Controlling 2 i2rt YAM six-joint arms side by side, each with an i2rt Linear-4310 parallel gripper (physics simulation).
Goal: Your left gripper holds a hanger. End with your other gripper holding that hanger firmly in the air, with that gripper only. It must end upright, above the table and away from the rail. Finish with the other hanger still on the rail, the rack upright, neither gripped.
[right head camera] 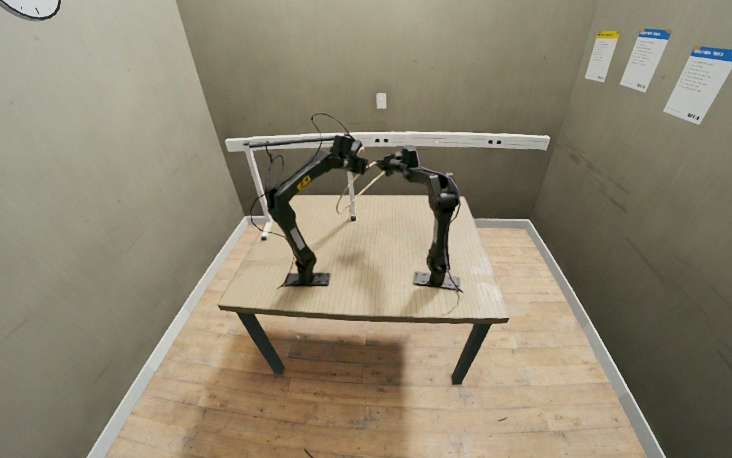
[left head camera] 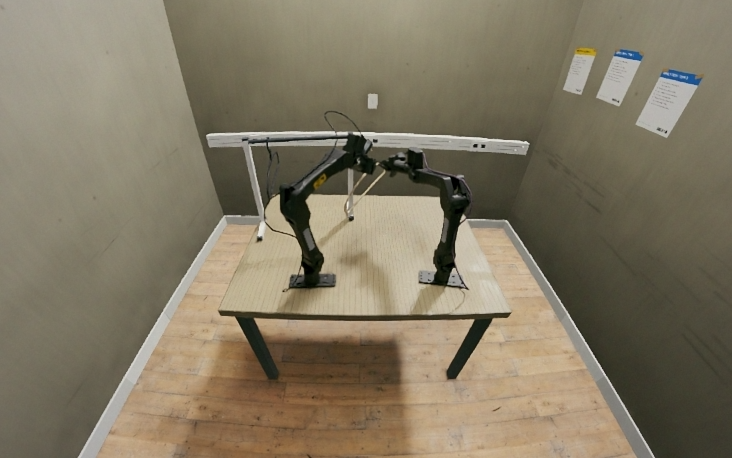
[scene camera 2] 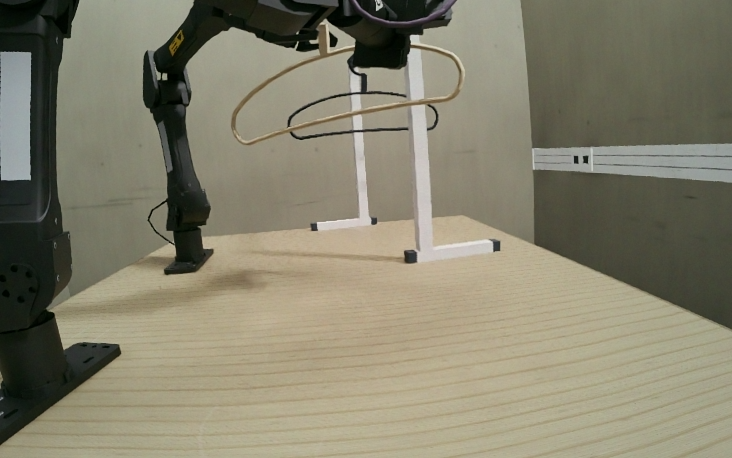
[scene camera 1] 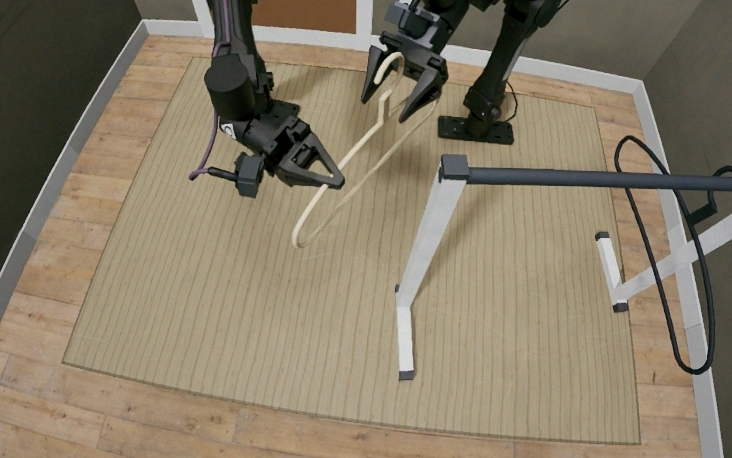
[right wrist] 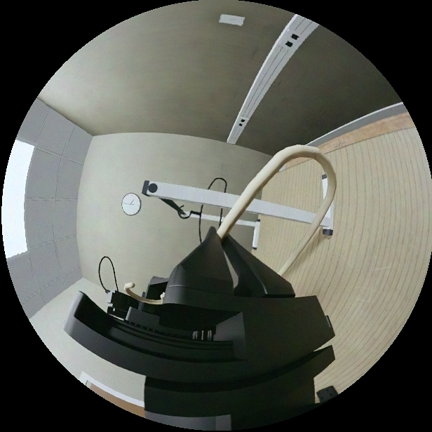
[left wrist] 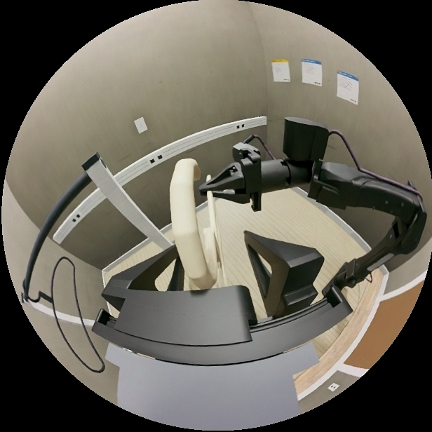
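Seen in the pictures: left gripper, fingertip midpoint: (right head camera: 363,165) (left head camera: 369,165) (scene camera 2: 327,39) (scene camera 1: 380,112); right gripper, fingertip midpoint: (right head camera: 373,161) (left head camera: 376,162) (scene camera 2: 402,47) (scene camera 1: 342,184); left arm's base at its link origin: (right head camera: 307,280) (left head camera: 312,281) (scene camera 2: 191,262) (scene camera 1: 475,131); right arm's base at its link origin: (right head camera: 436,281) (left head camera: 441,279) (scene camera 2: 42,391) (scene camera 1: 261,109).
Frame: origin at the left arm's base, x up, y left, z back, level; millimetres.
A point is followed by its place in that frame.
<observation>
The beige hanger (scene camera 1: 358,145) {y -287, x 369, z -369 mm} (scene camera 2: 388,107) {y -306, x 266, z -399 mm} (left wrist: 184,210) hangs in the air above the table, hook up, its left end lower in scene camera 2. My right gripper (scene camera 1: 339,180) {y -303, x 358, z -428 mm} (left wrist: 199,190) (right wrist: 214,232) is shut on its upper bar, away from the hook. My left gripper (scene camera 1: 384,110) {y -259, x 387, z -320 mm} (left wrist: 213,241) is open, its fingers apart on either side of the hanger's neck and hook. The black hanger (scene camera 1: 697,371) {y 218, x 302, z -650 mm} (scene camera 2: 289,119) {y 185, x 310, z -245 mm} (left wrist: 54,300) hangs on the dark rail (scene camera 1: 539,177) {y -84, x 476, z -473 mm}. The rack (scene camera 1: 431,232) {y -183, x 356, z -489 mm} (scene camera 2: 422,189) {y -194, x 132, z -475 mm} stands upright, apart from both grippers.
The wooden table (left head camera: 399,237) {y -429, x 0, z -281 mm} (scene camera 1: 242,324) {y -501, x 0, z -547 mm} carries both arm bases. The rack stands at the table's left back in the left head camera, its nearer post close behind the beige hanger in scene camera 2. A white wall trunking (left head camera: 453,141) runs along the back wall.
</observation>
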